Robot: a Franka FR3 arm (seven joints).
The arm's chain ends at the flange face. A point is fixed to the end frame.
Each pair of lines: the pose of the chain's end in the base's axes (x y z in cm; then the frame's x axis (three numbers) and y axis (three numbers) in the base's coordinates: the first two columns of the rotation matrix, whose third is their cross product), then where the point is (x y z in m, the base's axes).
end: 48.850 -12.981 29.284 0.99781 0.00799 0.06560 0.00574 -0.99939 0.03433
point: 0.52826 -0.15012 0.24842
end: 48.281 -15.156 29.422 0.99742 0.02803 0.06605 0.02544 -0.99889 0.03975
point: 0.52299 -0.17132 0.24993
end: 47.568 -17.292 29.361 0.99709 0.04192 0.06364 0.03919 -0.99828 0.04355
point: 0.51603 -0.19230 0.24931
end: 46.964 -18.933 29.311 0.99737 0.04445 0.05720 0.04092 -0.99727 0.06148
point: 0.50977 -0.20946 0.24894
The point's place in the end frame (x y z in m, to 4 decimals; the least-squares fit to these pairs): 0.0366 0.0190 0.0476
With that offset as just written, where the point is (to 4 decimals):
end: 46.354 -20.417 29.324 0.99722 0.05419 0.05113 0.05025 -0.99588 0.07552
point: 0.5036 -0.2246 0.2491
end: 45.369 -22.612 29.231 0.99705 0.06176 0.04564 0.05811 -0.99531 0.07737
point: 0.4937 -0.2463 0.2480
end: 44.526 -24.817 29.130 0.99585 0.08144 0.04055 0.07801 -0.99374 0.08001
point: 0.4854 -0.2677 0.2469
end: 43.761 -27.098 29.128 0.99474 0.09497 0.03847 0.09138 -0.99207 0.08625
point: 0.4780 -0.2903 0.2469
